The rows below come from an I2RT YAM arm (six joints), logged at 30 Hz.
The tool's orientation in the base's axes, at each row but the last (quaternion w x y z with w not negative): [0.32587 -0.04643 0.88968 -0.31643]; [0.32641 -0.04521 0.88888 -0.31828]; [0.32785 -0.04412 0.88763 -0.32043]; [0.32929 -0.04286 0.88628 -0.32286]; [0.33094 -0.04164 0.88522 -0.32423]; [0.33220 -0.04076 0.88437 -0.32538]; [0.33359 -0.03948 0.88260 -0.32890]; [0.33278 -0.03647 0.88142 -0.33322]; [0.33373 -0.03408 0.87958 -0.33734]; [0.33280 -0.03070 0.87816 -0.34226]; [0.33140 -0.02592 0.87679 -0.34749]
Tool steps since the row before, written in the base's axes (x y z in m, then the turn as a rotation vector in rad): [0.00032 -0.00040 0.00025 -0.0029 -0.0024 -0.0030]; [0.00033 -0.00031 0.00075 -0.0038 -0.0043 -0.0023]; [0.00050 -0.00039 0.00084 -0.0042 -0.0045 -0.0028]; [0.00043 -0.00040 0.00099 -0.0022 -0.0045 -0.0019]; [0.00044 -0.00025 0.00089 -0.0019 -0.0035 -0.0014]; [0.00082 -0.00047 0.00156 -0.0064 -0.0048 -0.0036]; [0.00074 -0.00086 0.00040 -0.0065 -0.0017 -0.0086]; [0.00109 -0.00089 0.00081 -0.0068 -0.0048 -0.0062]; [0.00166 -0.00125 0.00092 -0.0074 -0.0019 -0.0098]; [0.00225 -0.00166 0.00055 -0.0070 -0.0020 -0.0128]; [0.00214 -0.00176 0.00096 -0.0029 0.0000 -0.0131]
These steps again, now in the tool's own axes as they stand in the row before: [-0.00027 -0.00043 0.00026 0.0046 -0.0005 0.0013]; [-0.00058 -0.00065 -0.00007 0.0055 -0.0025 0.0013]; [-0.00074 -0.00074 0.00003 0.0061 -0.0024 0.0015]; [-0.00077 -0.00085 -0.00009 0.0041 -0.0027 0.0022]; [-0.00077 -0.00067 -0.00010 0.0033 -0.0022 0.0015]; [-0.00138 -0.00119 -0.00012 0.0084 -0.0025 0.0007]; [-0.00055 -0.00080 0.00071 0.0104 0.0029 0.0018]; [-0.00105 -0.00101 0.00072 0.0101 -0.0010 0.0020]; [-0.00145 -0.00126 0.00122 0.0118 0.0034 0.0020]; [-0.00159 -0.00122 0.00203 0.0132 0.0052 0.0039]; [-0.00172 -0.00154 0.00181 0.0096 0.0077 0.0053]
